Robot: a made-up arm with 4 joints.
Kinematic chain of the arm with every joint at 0, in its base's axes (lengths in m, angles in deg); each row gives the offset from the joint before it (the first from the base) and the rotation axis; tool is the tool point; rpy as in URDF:
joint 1: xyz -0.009 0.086 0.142 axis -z
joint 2: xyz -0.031 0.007 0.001 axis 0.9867 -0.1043 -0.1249
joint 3: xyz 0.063 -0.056 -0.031 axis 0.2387 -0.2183 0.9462
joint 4: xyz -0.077 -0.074 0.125 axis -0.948 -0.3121 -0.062
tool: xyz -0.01 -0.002 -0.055 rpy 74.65 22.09 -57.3
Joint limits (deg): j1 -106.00..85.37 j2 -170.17..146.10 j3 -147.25..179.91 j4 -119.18..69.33
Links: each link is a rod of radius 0.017 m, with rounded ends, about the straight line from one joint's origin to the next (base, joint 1, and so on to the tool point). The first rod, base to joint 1, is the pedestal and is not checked.
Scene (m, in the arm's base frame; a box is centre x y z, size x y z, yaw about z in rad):
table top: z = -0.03
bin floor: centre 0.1 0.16 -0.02 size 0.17 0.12 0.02 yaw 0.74
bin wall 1: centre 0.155 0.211 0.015 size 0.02 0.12 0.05 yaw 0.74
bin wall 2: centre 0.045 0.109 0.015 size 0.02 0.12 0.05 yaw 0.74
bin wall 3: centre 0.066 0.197 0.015 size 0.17 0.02 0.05 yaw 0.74
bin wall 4: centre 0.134 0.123 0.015 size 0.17 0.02 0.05 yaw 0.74
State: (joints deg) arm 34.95 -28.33 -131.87 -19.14
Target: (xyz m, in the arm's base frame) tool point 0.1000 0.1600 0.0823
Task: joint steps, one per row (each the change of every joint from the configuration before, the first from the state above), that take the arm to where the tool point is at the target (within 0.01 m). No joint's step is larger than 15 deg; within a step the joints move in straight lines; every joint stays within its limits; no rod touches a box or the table.
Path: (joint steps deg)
1: -9.45 -14.41 1.28 -13.15
2: -9.45 -14.40 1.29 -13.15
3: -9.45 -14.41 1.28 -13.15
4: -9.45 -14.41 1.29 -13.15

